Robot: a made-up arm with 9 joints.
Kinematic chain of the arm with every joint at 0, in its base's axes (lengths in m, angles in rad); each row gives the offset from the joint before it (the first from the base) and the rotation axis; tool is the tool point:
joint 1: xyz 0 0 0.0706 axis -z
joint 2: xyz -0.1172 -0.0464 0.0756 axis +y
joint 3: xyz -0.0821 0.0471 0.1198 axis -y
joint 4: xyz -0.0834 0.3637 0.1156 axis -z
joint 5: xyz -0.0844 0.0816 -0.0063 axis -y
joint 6: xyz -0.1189 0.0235 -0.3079 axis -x
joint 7: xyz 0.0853 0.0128 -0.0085 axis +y
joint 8: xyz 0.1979 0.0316 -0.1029 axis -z
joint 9: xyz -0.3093 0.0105 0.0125 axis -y
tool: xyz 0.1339 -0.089 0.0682
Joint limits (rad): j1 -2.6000..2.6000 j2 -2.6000..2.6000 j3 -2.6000..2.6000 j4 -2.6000..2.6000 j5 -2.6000..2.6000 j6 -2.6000..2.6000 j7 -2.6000..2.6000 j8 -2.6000..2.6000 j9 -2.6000..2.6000
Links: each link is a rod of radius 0.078 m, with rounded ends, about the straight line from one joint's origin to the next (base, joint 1, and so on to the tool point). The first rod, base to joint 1, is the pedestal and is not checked.
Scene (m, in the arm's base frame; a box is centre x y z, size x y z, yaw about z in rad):
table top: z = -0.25
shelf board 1: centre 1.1 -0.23 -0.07 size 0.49 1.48 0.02 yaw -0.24
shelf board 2: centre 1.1 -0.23 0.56 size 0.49 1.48 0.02 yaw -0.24
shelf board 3: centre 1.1 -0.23 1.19 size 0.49 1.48 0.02 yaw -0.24
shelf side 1: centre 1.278 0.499 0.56 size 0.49 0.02 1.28 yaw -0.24
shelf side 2: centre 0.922 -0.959 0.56 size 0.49 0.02 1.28 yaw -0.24
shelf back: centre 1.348 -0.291 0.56 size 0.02 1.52 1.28 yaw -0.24
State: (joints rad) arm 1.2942 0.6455 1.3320 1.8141 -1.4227 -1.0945 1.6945 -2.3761 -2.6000
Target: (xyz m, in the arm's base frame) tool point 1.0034 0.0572 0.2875
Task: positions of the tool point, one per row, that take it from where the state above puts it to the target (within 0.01 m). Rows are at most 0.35 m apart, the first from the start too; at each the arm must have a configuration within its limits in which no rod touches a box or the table.
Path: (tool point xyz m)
1: 0.8773 0.2097 0.9182
2: 0.6811 0.2405 0.9059
3: 0.7109 0.1577 0.6166
4: 0.6205 0.1509 0.2875
5: 0.8242 0.1243 0.2802
6: 1.0034 0.0572 0.2874

